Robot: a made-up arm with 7 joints.
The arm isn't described. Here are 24 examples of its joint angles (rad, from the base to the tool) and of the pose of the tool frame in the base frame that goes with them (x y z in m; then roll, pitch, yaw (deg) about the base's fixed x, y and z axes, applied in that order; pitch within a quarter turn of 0, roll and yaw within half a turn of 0).
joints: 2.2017 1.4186 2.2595 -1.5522 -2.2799 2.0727 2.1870
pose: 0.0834 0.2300 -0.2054 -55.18 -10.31 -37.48
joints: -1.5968 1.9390 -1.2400 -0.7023 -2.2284 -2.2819 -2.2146
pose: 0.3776 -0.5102 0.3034 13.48 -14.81 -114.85
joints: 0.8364 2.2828 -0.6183 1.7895 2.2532 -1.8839 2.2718
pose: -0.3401 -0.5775 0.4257 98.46 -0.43 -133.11
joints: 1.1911 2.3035 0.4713 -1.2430 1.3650 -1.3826 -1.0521
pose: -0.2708 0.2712 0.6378 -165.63 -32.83 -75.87
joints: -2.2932 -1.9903 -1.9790 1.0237 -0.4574 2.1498 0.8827
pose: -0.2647 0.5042 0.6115 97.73 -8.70 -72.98
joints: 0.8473 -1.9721 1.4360 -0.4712 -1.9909 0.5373 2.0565
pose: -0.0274 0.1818 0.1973 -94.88 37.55 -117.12
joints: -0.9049 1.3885 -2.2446 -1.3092 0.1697 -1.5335 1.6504
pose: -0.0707 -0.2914 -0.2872 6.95 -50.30 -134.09
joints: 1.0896 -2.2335 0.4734 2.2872 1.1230 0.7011 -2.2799
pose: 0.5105 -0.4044 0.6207 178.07 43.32 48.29
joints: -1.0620 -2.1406 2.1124 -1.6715 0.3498 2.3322 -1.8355
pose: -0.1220 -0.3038 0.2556 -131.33 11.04 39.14
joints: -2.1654 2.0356 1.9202 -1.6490 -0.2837 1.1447 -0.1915
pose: -0.0100 0.2158 -0.0324 -43.04 4.61 89.12
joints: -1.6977 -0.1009 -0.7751 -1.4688 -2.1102 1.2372 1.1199
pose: -0.0310 -0.3371 -0.6237 -127.17 48.93 48.53
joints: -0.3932 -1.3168 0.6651 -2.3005 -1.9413 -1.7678 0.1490
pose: -0.3824 -0.6961 -0.4119 -18.39 -62.86 -143.66
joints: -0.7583 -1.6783 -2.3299 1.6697 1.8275 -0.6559 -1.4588
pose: -0.6261 -0.0564 -0.0717 2.49 15.17 -44.64
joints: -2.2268 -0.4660 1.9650 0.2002 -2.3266 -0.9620 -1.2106
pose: -0.9273 0.5498 0.2998 141.34 54.42 152.46
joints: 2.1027 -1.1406 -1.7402 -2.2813 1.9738 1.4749 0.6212
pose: 0.2440 0.4968 0.4290 -5.67 -46.68 150.21
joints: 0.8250 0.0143 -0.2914 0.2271 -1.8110 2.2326 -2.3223
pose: 0.0601 -0.1726 -0.0513 -75.12 -55.74 -13.15
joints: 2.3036 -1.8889 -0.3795 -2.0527 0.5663 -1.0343 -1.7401
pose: 0.7663 0.2216 0.5584 -178.45 55.17 -28.08
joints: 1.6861 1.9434 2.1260 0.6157 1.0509 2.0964 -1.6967
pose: -0.0938 -0.2201 -0.0452 -80.11 5.55 37.94
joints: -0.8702 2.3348 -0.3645 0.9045 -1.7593 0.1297 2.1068
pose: -0.3392 -0.1133 0.8344 177.20 -26.71 16.33
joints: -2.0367 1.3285 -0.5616 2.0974 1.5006 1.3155 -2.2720
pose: 0.3801 0.1025 -0.2549 8.02 -38.89 -91.27
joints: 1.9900 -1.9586 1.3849 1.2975 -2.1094 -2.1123 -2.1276
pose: 0.1108 -0.3185 0.5913 -170.22 -27.61 -81.96
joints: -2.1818 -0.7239 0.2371 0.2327 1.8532 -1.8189 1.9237
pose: -0.2897 -0.0352 0.3326 -93.75 -64.27 -15.25
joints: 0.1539 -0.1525 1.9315 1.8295 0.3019 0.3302 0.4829
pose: 0.1540 -0.5662 -0.2219 69.05 43.78 -87.76
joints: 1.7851 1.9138 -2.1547 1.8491 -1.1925 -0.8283 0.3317
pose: -0.5310 -0.5114 0.3618 -172.22 -52.39 -0.22
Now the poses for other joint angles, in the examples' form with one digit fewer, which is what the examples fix.
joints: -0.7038 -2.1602 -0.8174 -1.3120 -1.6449 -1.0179 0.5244
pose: -0.342 -0.892 0.776 170.4 -43.4 84.9
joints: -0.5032 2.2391 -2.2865 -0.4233 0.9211 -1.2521 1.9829
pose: 0.335 -0.235 0.285 48.9 -33.2 -112.6
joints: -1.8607 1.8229 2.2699 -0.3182 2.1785 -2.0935 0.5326
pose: 0.015 -0.311 -0.073 88.1 53.9 119.1
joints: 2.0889 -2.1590 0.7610 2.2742 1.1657 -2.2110 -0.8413
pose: 0.481 -0.217 0.306 43.3 50.6 132.3
